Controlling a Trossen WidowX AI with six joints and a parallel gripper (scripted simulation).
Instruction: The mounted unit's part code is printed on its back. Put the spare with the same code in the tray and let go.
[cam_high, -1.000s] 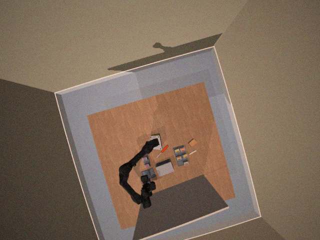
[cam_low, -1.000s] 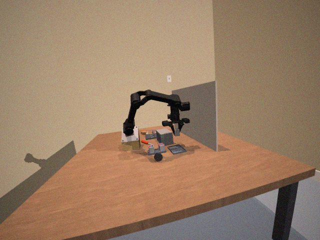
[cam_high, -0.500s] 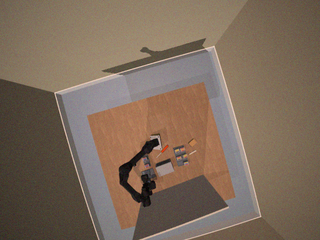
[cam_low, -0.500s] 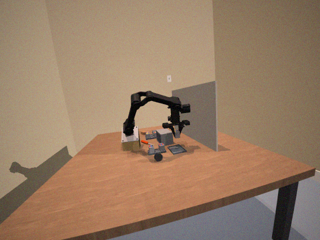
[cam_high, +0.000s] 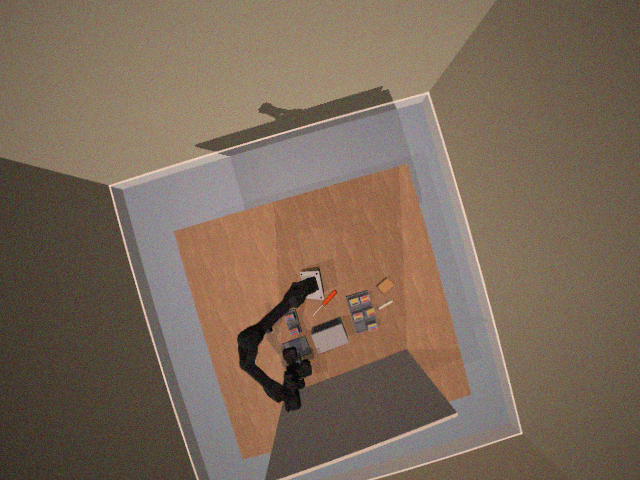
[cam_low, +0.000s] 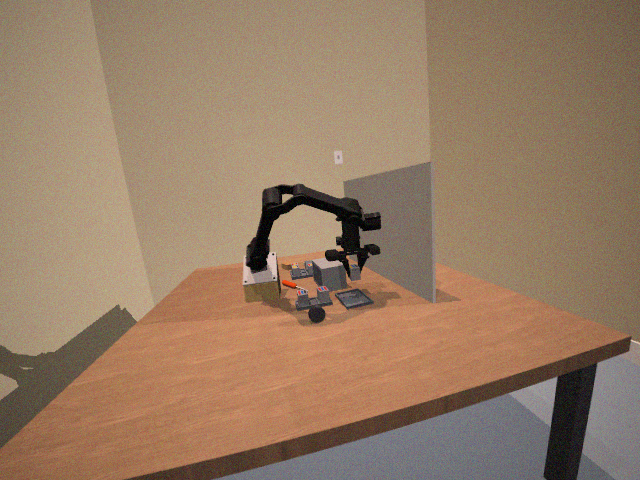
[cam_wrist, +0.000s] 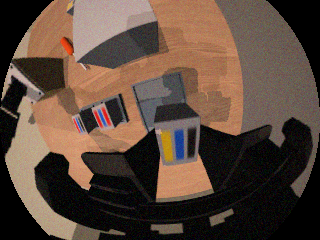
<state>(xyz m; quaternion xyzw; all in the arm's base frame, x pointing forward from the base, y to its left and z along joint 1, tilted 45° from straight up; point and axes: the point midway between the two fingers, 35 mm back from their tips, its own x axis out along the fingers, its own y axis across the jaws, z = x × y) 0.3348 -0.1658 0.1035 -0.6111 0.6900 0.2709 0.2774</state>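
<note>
Now: gripper tip 90 mm above the flat grey tray and 10 mm past it. Also, from my gripper tip: grey mounted unit: 200 mm to the left, 50 mm behind, 40 mm below; then rack: 150 mm behind, 80 mm below, 20 mm to the left; then grey panel: 210 mm to the left, 200 mm ahead, 140 mm above.
</note>
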